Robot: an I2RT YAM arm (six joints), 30 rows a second.
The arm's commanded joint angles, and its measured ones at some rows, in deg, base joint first. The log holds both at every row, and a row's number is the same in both.
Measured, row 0: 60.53, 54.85, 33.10, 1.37, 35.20, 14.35
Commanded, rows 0 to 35: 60.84, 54.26, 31.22, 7.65, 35.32, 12.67; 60.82, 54.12, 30.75, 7.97, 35.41, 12.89; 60.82, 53.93, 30.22, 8.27, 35.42, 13.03; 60.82, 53.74, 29.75, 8.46, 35.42, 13.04; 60.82, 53.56, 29.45, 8.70, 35.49, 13.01; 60.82, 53.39, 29.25, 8.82, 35.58, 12.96; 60.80, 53.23, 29.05, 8.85, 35.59, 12.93; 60.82, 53.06, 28.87, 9.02, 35.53, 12.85; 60.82, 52.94, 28.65, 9.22, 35.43, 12.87; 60.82, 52.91, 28.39, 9.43, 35.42, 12.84; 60.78, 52.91, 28.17, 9.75, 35.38, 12.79; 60.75, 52.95, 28.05, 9.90, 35.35, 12.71; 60.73, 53.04, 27.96, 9.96, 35.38, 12.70; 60.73, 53.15, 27.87, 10.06, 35.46, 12.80; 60.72, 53.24, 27.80, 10.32, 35.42, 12.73; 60.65, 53.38, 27.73, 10.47, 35.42, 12.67; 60.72, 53.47, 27.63, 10.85, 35.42, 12.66; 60.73, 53.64, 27.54, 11.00, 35.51, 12.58; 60.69, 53.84, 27.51, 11.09, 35.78, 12.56; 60.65, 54.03, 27.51, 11.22, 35.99, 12.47; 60.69, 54.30, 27.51, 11.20, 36.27, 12.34; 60.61, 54.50, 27.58, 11.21, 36.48, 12.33; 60.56, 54.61, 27.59, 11.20, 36.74, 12.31; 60.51, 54.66, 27.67, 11.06, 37.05, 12.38; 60.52, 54.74, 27.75, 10.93, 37.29, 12.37; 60.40, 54.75, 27.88, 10.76, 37.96, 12.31; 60.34, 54.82, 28.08, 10.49, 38.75, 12.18; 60.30, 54.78, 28.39, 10.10, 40.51, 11.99; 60.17, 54.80, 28.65, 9.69, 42.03, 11.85; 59.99, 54.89, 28.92, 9.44, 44.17, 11.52; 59.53, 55.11, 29.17, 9.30, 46.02, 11.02; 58.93, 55.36, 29.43, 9.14, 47.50, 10.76; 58.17, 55.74, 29.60, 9.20, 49.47, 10.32; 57.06, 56.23, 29.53, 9.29, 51.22, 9.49; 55.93, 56.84, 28.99, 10.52, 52.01, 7.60; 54.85, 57.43, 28.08, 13.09, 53.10, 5.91
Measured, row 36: 57.25, 56.23, 28.36, 8.60, 46.61, 10.02
